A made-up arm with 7 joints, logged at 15 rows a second.
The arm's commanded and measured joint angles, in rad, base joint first. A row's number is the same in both.
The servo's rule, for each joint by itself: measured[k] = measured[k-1] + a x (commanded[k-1-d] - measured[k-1]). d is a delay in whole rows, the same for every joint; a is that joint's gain. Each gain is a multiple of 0.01, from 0.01 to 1. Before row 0 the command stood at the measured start. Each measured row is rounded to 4 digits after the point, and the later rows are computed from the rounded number. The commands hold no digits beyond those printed.
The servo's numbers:
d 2
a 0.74 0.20 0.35 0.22 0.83 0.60 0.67
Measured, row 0:
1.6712, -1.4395, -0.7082, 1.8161, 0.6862, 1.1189, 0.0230
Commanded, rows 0 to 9:
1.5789, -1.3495, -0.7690, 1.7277, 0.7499, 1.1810, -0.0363
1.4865, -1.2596, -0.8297, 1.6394, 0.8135, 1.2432, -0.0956
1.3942, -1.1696, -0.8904, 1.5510, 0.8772, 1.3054, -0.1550
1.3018, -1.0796, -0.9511, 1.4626, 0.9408, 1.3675, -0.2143
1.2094, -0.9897, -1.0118, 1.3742, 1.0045, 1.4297, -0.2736
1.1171, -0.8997, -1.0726, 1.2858, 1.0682, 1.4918, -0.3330
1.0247, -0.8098, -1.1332, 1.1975, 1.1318, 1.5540, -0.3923
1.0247, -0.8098, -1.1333, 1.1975, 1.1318, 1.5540, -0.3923
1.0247, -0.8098, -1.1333, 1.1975, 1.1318, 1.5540, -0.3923
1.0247, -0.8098, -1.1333, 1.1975, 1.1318, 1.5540, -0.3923
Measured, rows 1 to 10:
1.6712, -1.4395, -0.7082, 1.8161, 0.6862, 1.1189, 0.0230
1.6712, -1.4395, -0.7082, 1.8161, 0.6862, 1.1189, 0.0230
1.6029, -1.4215, -0.7295, 1.7967, 0.7391, 1.1562, -0.0167
1.5168, -1.3891, -0.7646, 1.7621, 0.8009, 1.2084, -0.0696
1.4261, -1.3452, -0.8086, 1.7157, 0.8642, 1.2666, -0.1268
1.3341, -1.2921, -0.8585, 1.6600, 0.9278, 1.3271, -0.1854
1.2418, -1.2316, -0.9122, 1.5971, 0.9915, 1.3887, -0.2445
1.1495, -1.1652, -0.9683, 1.5286, 1.0552, 1.4506, -0.3038
1.0571, -1.0941, -1.0260, 1.4558, 1.1188, 1.5126, -0.3631
1.0331, -1.0372, -1.0636, 1.3990, 1.1296, 1.5374, -0.3827

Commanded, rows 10 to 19:
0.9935, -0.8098, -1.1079, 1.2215, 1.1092, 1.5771, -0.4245
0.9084, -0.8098, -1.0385, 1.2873, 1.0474, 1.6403, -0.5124
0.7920, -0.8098, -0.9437, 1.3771, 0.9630, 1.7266, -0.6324
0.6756, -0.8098, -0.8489, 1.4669, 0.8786, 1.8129, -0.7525
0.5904, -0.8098, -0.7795, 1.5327, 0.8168, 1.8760, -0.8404
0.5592, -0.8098, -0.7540, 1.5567, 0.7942, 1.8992, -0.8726
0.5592, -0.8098, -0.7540, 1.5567, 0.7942, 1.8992, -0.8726
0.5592, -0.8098, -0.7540, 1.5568, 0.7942, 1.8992, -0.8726
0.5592, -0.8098, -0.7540, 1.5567, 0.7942, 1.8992, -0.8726
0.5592, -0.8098, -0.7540, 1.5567, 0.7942, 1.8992, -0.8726
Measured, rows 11 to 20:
1.0269, -0.9917, -1.0880, 1.3547, 1.1314, 1.5474, -0.3891
1.0253, -0.9553, -1.1039, 1.3201, 1.1317, 1.5514, -0.3912
1.0018, -0.9262, -1.1053, 1.2984, 1.1130, 1.5668, -0.4135
0.9327, -0.9029, -1.0819, 1.2960, 1.0586, 1.6109, -0.4798
0.8286, -0.8843, -1.0335, 1.3138, 0.9793, 1.6803, -0.5820
0.7154, -0.8694, -0.9689, 1.3475, 0.8957, 1.7599, -0.6962
0.6229, -0.8575, -0.9026, 1.3882, 0.8302, 1.8296, -0.7928
0.5758, -0.8480, -0.8506, 1.4253, 0.8003, 1.8714, -0.8463
0.5635, -0.8404, -0.8168, 1.4542, 0.7952, 1.8881, -0.8639
0.5603, -0.8343, -0.7948, 1.4768, 0.7944, 1.8948, -0.8697

